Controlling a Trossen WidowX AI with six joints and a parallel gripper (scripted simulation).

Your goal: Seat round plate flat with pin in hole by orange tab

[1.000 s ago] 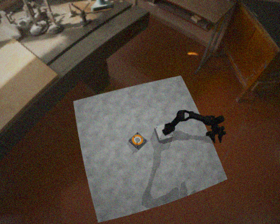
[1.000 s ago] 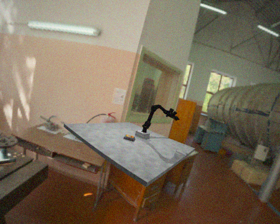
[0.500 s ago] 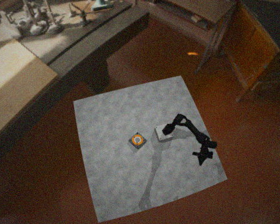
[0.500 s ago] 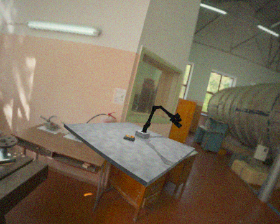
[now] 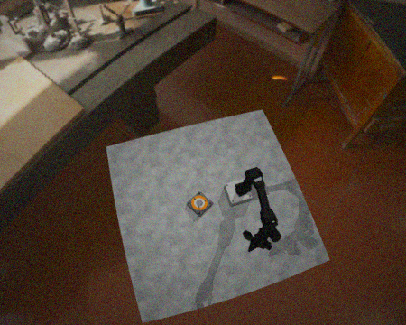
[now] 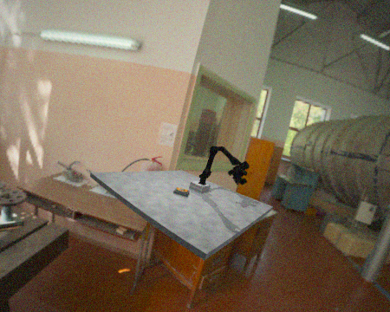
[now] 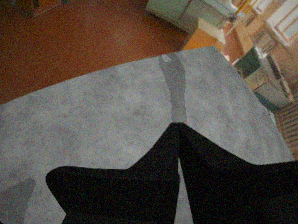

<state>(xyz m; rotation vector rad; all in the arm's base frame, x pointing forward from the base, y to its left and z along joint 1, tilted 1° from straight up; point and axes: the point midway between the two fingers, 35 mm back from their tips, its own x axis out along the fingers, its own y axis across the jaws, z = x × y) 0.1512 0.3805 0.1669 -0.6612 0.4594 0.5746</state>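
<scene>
Right now the round plate is 43 cm to the right of my gripper tip, 18 cm below it and 11 cm ahead of it.
</scene>
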